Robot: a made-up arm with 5 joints. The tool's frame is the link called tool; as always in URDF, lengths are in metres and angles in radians.
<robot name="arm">
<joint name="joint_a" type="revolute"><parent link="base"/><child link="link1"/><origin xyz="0.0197 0.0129 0.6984" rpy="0 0 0"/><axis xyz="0 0 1"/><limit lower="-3.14" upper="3.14" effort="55" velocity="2.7"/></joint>
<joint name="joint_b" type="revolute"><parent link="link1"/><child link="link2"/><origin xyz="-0.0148 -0.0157 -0.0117" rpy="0 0 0"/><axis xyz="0 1 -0.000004"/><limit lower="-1.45" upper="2.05" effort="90" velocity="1.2"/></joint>
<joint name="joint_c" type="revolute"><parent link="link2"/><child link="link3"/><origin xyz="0.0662 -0.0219 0.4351" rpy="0 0 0"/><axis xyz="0 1 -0.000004"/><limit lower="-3.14" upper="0.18" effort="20" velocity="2.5"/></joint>
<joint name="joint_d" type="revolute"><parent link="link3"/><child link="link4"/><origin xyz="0.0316 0.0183 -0.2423" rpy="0 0 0"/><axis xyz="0 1 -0.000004"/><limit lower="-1.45" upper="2.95" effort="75" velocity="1"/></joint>
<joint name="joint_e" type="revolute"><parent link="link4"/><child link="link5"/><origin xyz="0.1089 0.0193 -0.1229" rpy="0 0 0"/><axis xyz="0 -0.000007 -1"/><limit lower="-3.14" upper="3.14" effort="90" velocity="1.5"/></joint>
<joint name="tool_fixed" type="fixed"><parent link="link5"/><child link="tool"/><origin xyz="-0.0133 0.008 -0.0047" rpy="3.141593 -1.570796 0"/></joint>
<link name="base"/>
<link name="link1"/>
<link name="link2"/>
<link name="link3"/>
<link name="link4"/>
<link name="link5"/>
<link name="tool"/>
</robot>
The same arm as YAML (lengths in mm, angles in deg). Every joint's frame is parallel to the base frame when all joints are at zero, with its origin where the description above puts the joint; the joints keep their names.
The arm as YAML. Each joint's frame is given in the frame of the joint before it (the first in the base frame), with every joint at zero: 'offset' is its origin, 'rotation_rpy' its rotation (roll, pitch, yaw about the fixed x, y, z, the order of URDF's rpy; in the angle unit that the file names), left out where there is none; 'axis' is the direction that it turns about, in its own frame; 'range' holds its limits. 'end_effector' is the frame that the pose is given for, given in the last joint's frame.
length_unit: mm
angle_unit: deg
chain:
  - id: joint_a
    offset: [19.7, 12.9, 698.4]
    axis: "+z"
    range: [-179.91, 179.91]
  - id: joint_b
    offset: [-14.8, -15.7, -11.7]
    axis: "+y"
    range: [-83.08, 117.46]
  - id: joint_c
    offset: [66.2, -21.9, 435.1]
    axis: "+y"
    range: [-179.91, 10.31]
  - id: joint_d
    offset: [31.6, 18.3, -242.3]
    axis: "+y"
    range: [-83.08, 169.02]
  - id: joint_e
    offset: [108.9, 19.3, -122.9]
    axis: "-z"
    range: [-179.91, 179.91]
end_effector:
  offset: [-13.3, 8.0, -4.7]
  rotation_rpy: [-180.0, -90.0, 0.0]

